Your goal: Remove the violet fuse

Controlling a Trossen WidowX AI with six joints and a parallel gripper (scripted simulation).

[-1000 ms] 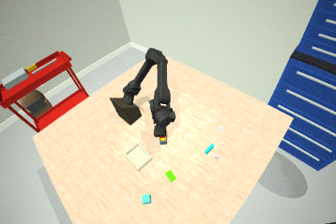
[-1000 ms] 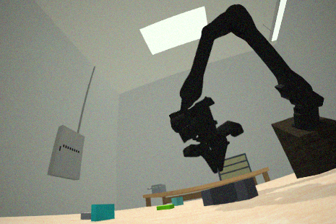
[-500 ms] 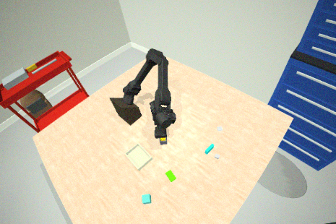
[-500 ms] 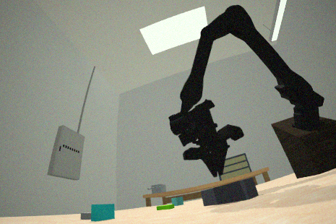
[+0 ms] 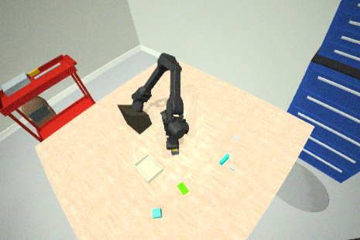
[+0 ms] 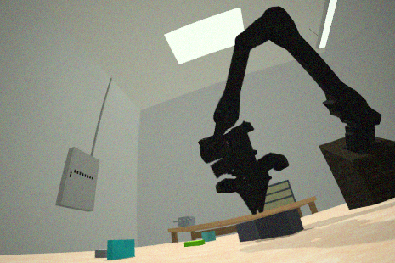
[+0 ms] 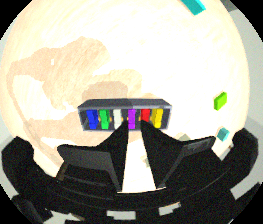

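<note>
My gripper tip is 30 mm above the violet fuse. Round my gripper tip: tray (40 mm behind, 190 mm to the right, 50 mm below); then cyan bar (270 mm ahead, 60 mm to the left, 30 mm below); then green block (180 mm ahead, 180 mm to the right, 40 mm below).
</note>
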